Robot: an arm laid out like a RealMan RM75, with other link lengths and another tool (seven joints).
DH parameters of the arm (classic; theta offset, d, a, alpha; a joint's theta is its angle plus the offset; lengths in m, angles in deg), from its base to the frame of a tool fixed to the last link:
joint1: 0 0.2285 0 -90
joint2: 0 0 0 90
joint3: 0 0.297 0 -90
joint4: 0 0 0 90
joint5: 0 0.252 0 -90
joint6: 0 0 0 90
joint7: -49.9 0.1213 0.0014 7
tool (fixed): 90 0.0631 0 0
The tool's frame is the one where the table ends.
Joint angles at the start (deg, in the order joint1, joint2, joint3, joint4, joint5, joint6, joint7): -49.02 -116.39 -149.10 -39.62 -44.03 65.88 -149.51
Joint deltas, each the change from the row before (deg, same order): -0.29 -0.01 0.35 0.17 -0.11 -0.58 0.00; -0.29 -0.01 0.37 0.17 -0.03 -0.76 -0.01; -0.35 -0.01 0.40 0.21 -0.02 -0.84 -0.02; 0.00 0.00 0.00 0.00 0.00 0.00 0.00; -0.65 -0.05 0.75 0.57 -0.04 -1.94 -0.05; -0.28 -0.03 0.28 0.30 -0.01 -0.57 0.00
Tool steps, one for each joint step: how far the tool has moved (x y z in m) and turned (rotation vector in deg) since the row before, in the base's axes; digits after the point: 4 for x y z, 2 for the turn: 0.0024 0.0022 -0.0008 0.22 0.25 -0.22; 0.0020 0.0026 -0.0006 0.34 0.38 -0.16; 0.0024 0.0029 -0.0007 0.37 0.41 -0.19; 0.0000 0.0000 0.0000 0.00 0.00 0.00; 0.0037 0.0057 -0.0019 0.87 0.79 -0.17; 0.0018 0.0016 -0.0016 0.11 0.23 -0.11
